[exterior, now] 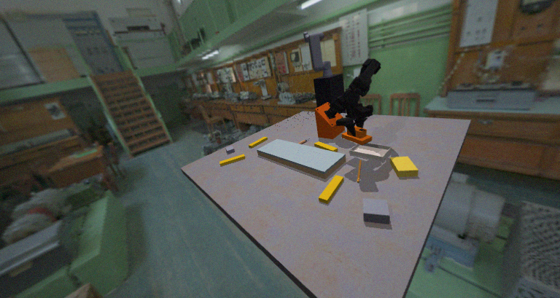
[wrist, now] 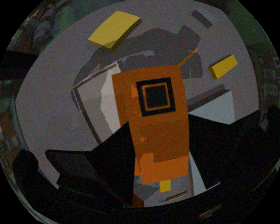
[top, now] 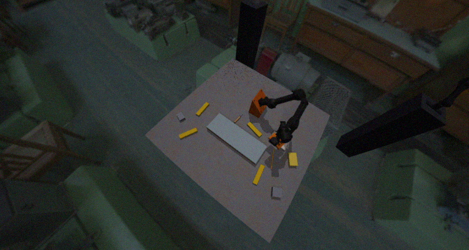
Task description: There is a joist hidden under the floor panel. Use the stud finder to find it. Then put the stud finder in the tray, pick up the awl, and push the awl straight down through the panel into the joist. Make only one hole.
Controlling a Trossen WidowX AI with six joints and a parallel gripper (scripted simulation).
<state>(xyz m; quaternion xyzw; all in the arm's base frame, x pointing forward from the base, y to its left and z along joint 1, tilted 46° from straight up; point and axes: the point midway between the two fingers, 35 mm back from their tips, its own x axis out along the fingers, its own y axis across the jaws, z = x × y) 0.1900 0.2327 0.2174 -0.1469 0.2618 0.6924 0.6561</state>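
My gripper tip is now 80 mm past the tray, 10 mm to the right of it and 110 mm above it. Also, from my gripper tip: stud finder (10 mm to the left, 20 mm above); thin orange stick (100 mm ahead, 60 mm to the left, 120 mm below); yellow block (10 mm behind, 200 mm to the left, 110 mm below).
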